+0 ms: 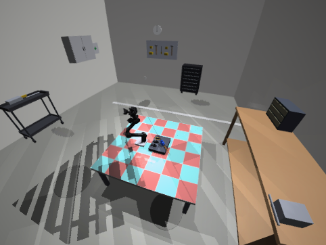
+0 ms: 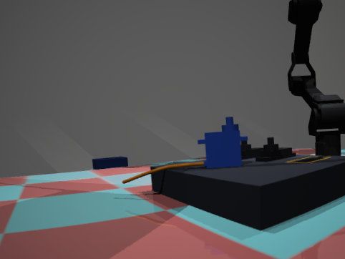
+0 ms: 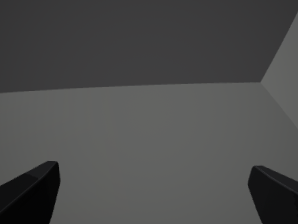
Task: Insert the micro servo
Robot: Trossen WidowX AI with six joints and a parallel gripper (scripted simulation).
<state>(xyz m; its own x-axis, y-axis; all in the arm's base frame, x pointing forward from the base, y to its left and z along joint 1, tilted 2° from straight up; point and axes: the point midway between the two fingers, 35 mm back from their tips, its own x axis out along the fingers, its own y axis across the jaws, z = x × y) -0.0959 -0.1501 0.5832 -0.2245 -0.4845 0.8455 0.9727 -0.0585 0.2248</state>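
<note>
Now: the dark robot deck 610 mm below my gripper tip, 400 mm ahead of it and 150 mm to the left of it.
</note>
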